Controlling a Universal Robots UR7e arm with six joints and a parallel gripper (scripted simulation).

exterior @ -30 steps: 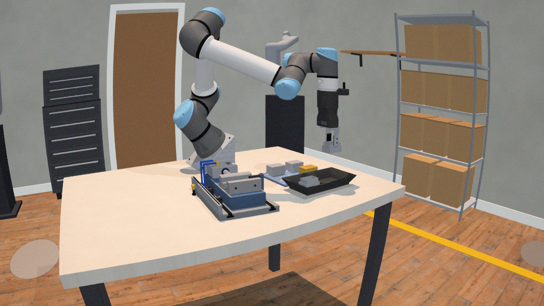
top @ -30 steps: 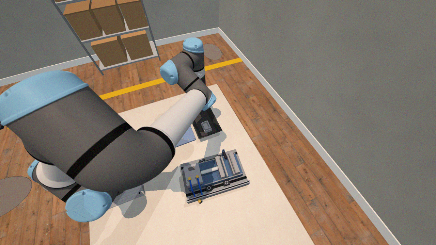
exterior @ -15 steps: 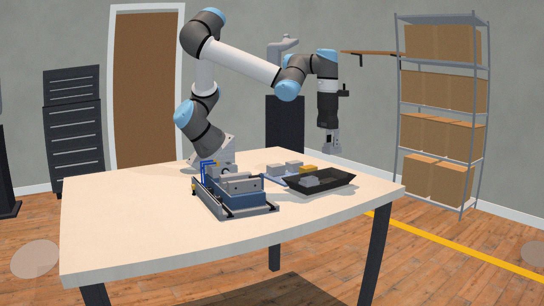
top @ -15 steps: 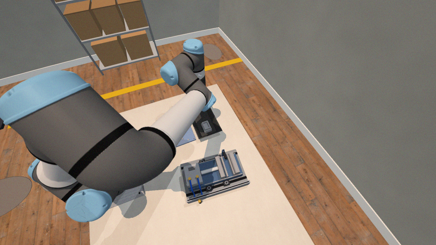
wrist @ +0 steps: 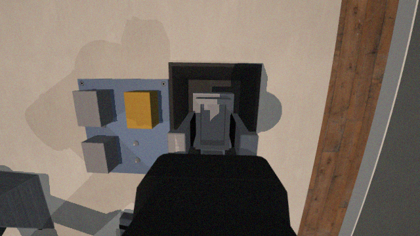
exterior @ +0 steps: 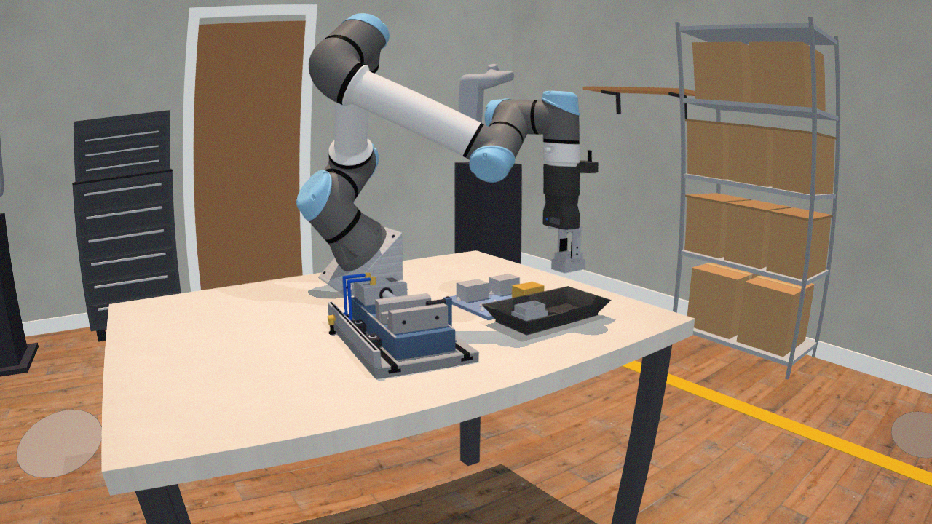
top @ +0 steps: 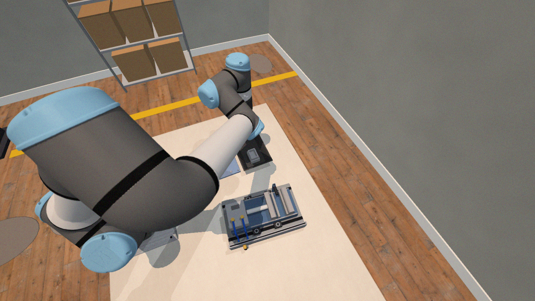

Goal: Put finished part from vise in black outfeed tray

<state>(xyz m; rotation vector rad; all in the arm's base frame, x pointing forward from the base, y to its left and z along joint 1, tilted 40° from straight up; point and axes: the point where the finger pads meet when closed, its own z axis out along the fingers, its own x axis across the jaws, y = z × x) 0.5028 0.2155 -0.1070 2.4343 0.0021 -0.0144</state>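
Now: hand 120 mm past the yellow block, 120 mm above it and 10 mm to the left of it. Also, from my hand: grey actuator box (350 mm to the right, 160 mm behind, 70 mm below).
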